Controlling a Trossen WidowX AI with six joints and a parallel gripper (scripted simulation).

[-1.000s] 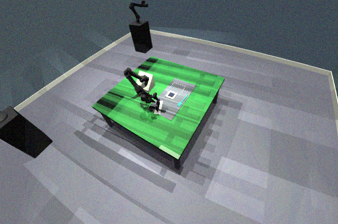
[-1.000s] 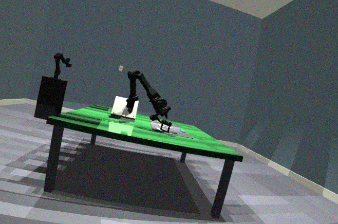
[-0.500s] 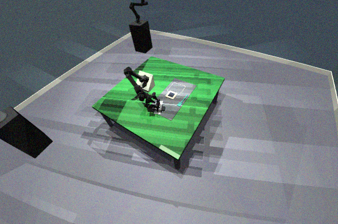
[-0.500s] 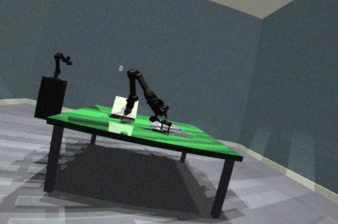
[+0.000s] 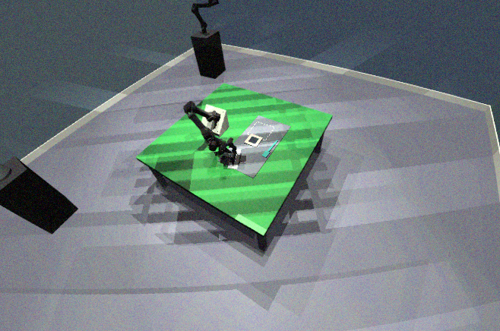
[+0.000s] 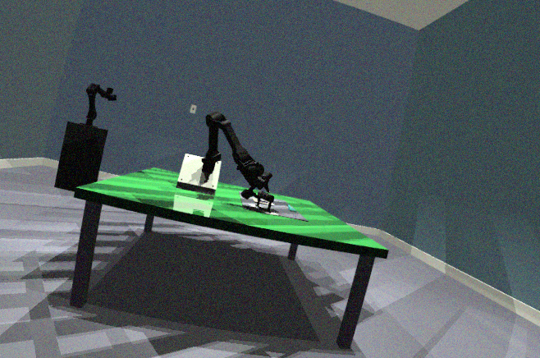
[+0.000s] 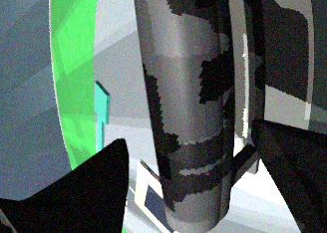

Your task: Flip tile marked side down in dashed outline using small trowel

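Right now the small trowel is 3 cm below my gripper tip and 1 cm behind it. Round my gripper tip: grey mat: 21 cm to the left, 9 cm below, 8 cm ahead; thin teal strip: 21 cm ahead, 18 cm to the left, 6 cm below; tile: 22 cm to the left, 6 cm below, 4 cm ahead.
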